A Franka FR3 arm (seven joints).
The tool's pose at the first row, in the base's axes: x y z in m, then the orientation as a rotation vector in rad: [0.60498, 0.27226, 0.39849, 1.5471, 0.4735, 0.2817]
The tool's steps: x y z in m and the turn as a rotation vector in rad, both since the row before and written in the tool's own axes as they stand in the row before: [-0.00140, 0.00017, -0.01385, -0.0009, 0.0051, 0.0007]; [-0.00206, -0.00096, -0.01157, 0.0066, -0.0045, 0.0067]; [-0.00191, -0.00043, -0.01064, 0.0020, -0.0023, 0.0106]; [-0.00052, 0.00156, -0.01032, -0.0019, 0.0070, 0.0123]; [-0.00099, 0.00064, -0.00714, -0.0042, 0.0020, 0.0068]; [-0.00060, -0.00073, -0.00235, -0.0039, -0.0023, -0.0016]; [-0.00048, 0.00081, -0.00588, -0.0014, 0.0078, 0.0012]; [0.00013, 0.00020, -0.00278, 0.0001, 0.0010, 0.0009]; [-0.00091, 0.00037, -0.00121, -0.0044, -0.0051, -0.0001]
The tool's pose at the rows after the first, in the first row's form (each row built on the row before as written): [0.59739, 0.28390, 0.39937, 1.5460, 0.4768, 0.2864]; [0.59009, 0.29315, 0.39911, 1.5546, 0.4695, 0.2867]; [0.58346, 0.30169, 0.39937, 1.5596, 0.4600, 0.2927]; [0.57844, 0.31061, 0.40146, 1.5605, 0.4556, 0.3081]; [0.57431, 0.31646, 0.40251, 1.5581, 0.4510, 0.3157]; [0.57262, 0.31826, 0.40193, 1.5541, 0.4496, 0.3134]; [0.56953, 0.32324, 0.40300, 1.5523, 0.4545, 0.3207]; [0.56835, 0.32575, 0.40329, 1.5525, 0.4546, 0.3222]; [0.56701, 0.32638, 0.40377, 1.5487, 0.4497, 0.3189]
